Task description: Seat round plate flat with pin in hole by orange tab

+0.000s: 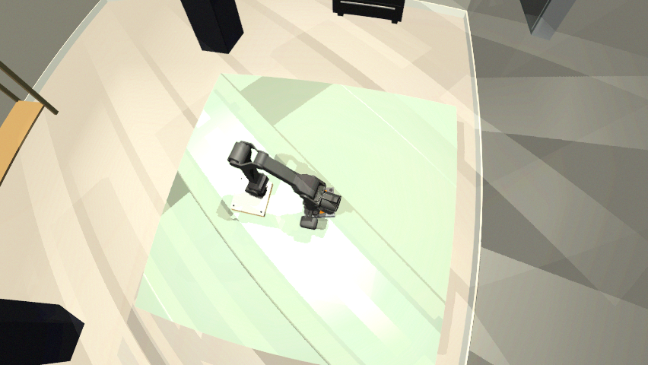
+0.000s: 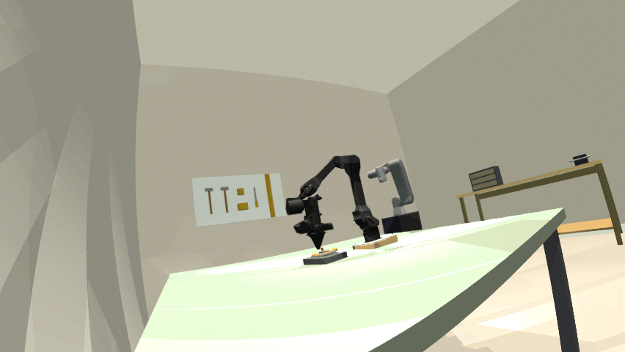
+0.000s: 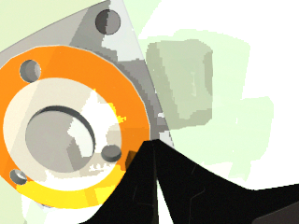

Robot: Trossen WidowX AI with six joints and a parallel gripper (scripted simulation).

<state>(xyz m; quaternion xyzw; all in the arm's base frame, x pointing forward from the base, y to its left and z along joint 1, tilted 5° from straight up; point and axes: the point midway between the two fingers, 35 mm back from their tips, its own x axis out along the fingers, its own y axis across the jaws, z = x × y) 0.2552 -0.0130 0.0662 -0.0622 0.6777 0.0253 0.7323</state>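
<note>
Right now my gripper tip is 3 cm to the right of the round plate, 1 cm past it and 1 cm above it. Also, from my gripper tip: base (5 cm to the left, 2 cm below).
</note>
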